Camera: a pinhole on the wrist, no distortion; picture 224 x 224 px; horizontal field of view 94.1 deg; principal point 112.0 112.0 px. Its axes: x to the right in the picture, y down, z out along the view. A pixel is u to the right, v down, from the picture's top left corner.
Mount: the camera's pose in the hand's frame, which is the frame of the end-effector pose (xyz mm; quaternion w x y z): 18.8 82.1 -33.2 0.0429 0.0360 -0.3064 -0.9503
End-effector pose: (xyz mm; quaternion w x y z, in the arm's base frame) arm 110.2 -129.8 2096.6 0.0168 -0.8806 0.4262 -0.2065
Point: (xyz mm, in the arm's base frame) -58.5 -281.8 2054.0
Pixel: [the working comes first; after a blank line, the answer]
In the camera's frame: -5.2 -103.1 112.1

107 16
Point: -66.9 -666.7 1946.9
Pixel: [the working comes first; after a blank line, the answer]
In the camera's frame: -287.8 -220.6 369.0

31 50
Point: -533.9 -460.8 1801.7
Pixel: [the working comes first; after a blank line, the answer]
In the camera's frame: 151.1 -490.6 495.7

144 9
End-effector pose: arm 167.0 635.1 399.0 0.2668 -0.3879 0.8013 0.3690
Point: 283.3 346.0 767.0
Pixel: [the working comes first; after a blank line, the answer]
In the camera's frame: 255.2 -116.7 -392.1

behind the camera
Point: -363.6 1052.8 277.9
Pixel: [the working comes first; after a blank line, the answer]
In the camera's frame: -249.8 -168.0 556.3

65 81
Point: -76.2 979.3 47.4
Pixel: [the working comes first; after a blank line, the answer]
In the camera's frame: -253.5 189.8 441.8

52 157
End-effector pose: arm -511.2 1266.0 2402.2 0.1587 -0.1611 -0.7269 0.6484
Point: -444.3 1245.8 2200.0
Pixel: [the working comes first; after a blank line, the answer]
In the camera's frame: 77.4 -75.7 112.9

184 42
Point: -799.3 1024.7 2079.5
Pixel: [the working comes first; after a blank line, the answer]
In the camera's frame: -164.3 82.2 438.5

73 132
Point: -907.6 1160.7 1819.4
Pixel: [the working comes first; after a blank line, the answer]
In the camera's frame: -340.8 -153.7 543.8

47 83
